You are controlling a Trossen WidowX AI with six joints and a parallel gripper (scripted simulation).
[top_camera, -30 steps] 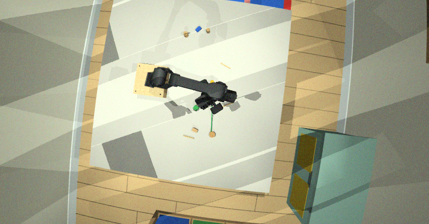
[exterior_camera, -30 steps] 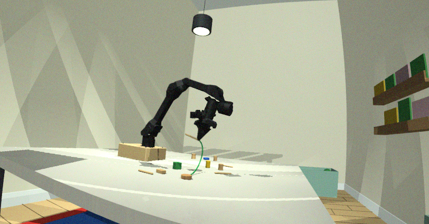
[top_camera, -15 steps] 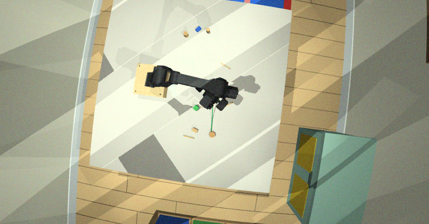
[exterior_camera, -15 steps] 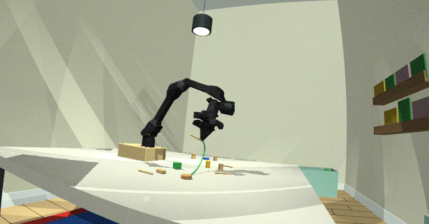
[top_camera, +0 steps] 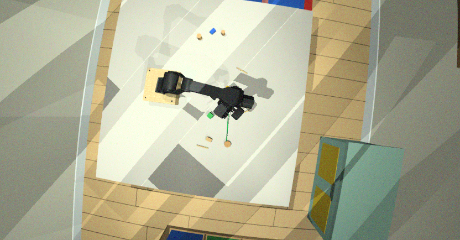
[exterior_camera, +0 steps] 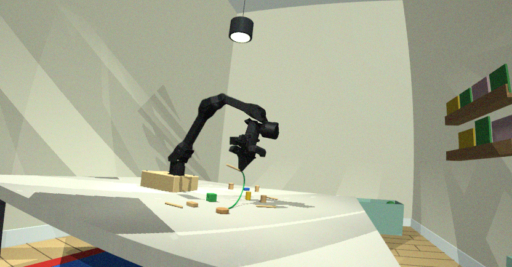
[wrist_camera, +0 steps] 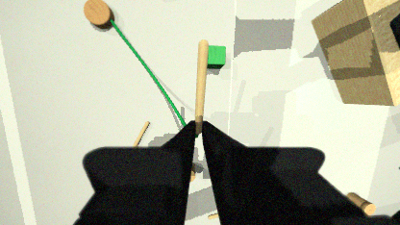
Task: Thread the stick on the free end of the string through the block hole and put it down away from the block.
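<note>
Now: gripper tip 11 cm above the green block, 9 cm past it and 5 cm to the left of it. Round my gripper tip: yellow cylinder 12 cm to the left, 11 cm below, 2 cm ahead; then wooden block 20 cm to the right, 12 cm below, 11 cm behind; then wooden cylinder 11 cm below, 9 cm to the left, 9 cm ahead.
</note>
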